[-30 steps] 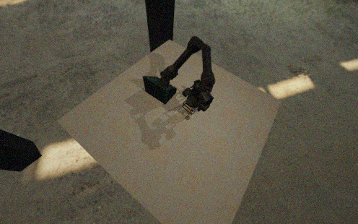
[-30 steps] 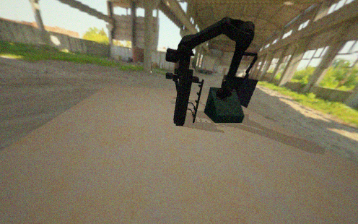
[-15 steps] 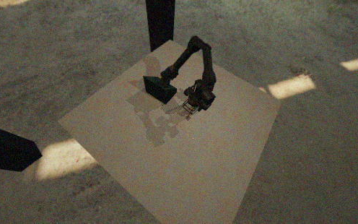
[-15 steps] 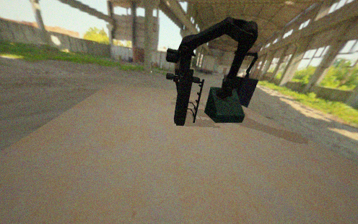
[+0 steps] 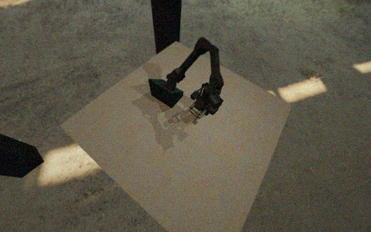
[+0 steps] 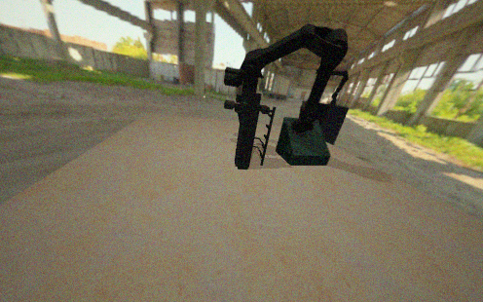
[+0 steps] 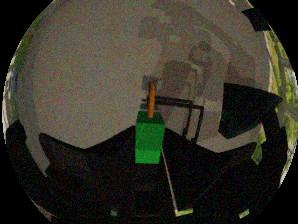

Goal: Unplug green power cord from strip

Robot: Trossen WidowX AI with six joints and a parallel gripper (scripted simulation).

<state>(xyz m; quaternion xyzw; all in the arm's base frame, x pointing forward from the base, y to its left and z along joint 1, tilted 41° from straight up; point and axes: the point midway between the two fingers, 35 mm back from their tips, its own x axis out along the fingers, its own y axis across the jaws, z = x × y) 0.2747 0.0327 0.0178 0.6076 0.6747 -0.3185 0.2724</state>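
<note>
My gripper tip is now 3 cm to the right of the green plug.
</note>
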